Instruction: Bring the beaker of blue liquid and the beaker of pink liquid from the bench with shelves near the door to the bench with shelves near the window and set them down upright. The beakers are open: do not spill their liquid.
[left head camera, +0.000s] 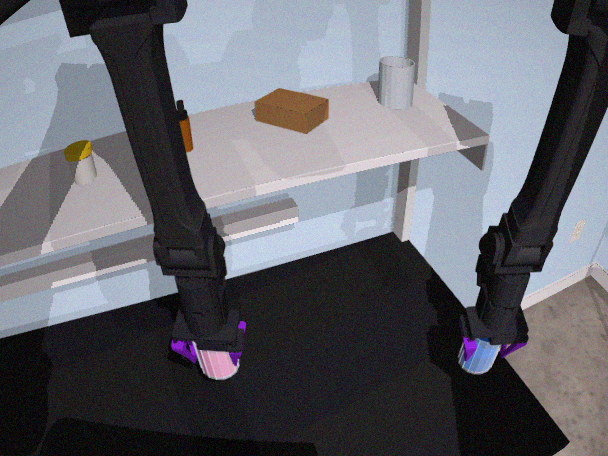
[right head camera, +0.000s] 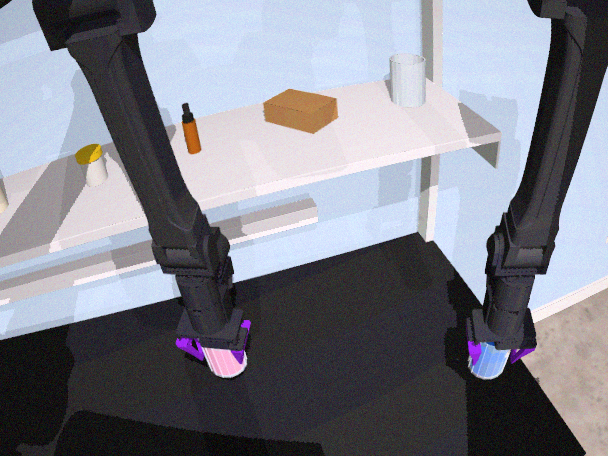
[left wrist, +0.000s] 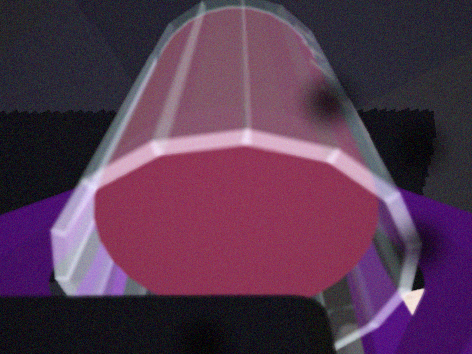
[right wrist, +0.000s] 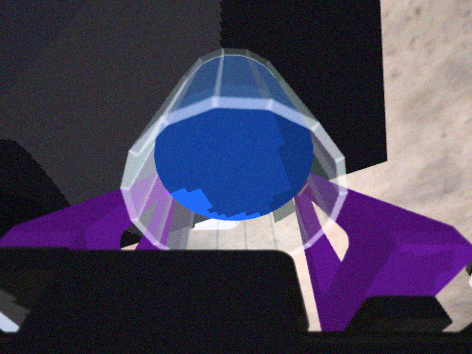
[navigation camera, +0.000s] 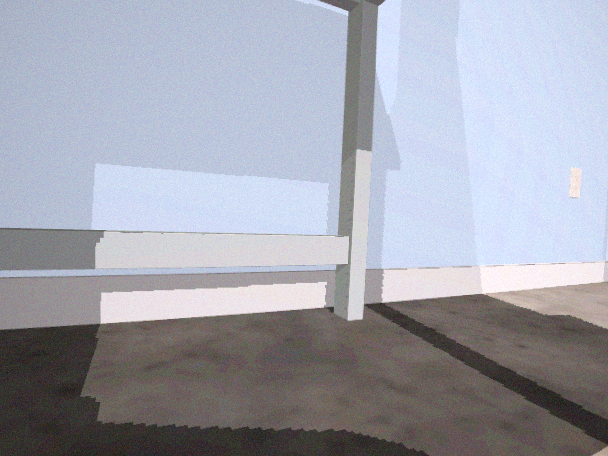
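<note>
My left gripper (left head camera: 212, 352) (right head camera: 217, 350) is shut on the beaker of pink liquid (left head camera: 220, 365) (right head camera: 228, 362) (left wrist: 235, 220), which looks close to upright with its liquid inside. My right gripper (left head camera: 489, 347) (right head camera: 497, 350) is shut on the beaker of blue liquid (left head camera: 479, 359) (right head camera: 487, 364) (right wrist: 232, 160), near the right edge of the bench; its liquid is inside too. Both beakers are over the black top of the bench with shelves (left head camera: 325, 320) (right head camera: 340, 320). Whether their bases touch the top I cannot tell.
On the shelf (left head camera: 310, 160) (right head camera: 320, 155) stand a brown box (left head camera: 290, 111) (right head camera: 300, 111), an empty glass beaker (left head camera: 396, 84) (right head camera: 407, 81), an orange bottle (left head camera: 186, 134) (right head camera: 191, 136) and a yellow-lidded jar (left head camera: 85, 167) (right head camera: 96, 170). A bench leg (navigation camera: 355, 200) stands by the wall.
</note>
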